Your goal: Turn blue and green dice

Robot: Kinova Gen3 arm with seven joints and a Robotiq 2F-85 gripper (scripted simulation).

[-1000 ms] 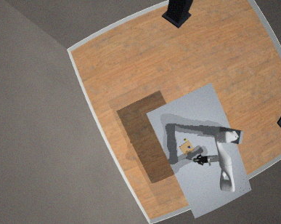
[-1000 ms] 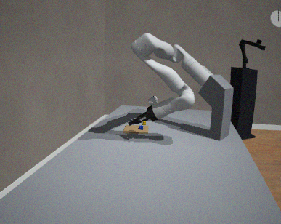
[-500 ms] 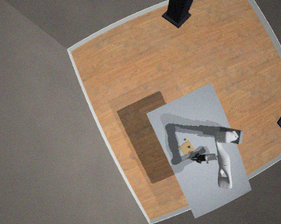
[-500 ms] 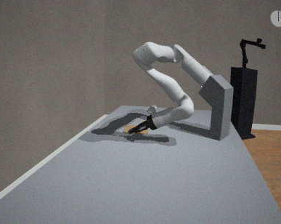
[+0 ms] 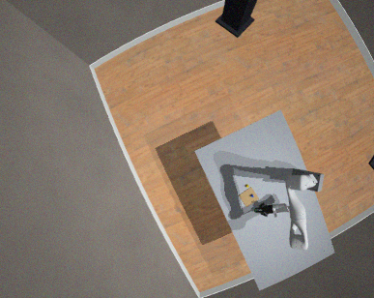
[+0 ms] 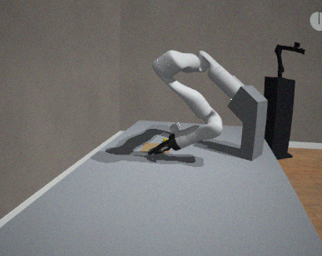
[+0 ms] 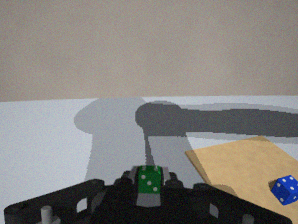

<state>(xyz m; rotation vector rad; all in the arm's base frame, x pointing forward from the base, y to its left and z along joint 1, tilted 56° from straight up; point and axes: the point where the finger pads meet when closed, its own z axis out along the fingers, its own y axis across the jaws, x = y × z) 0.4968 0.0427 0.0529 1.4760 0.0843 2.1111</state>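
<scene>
Right now the green die is 1 cm ahead of my hand, 1 cm to the right of it and 1 cm below it. Round my hand: blue die 7 cm behind, 12 cm to the right, 2 cm below; tan mat 4 cm behind, 13 cm to the right, 3 cm below; yellow die 11 cm behind, 22 cm to the right, 2 cm below.
</scene>
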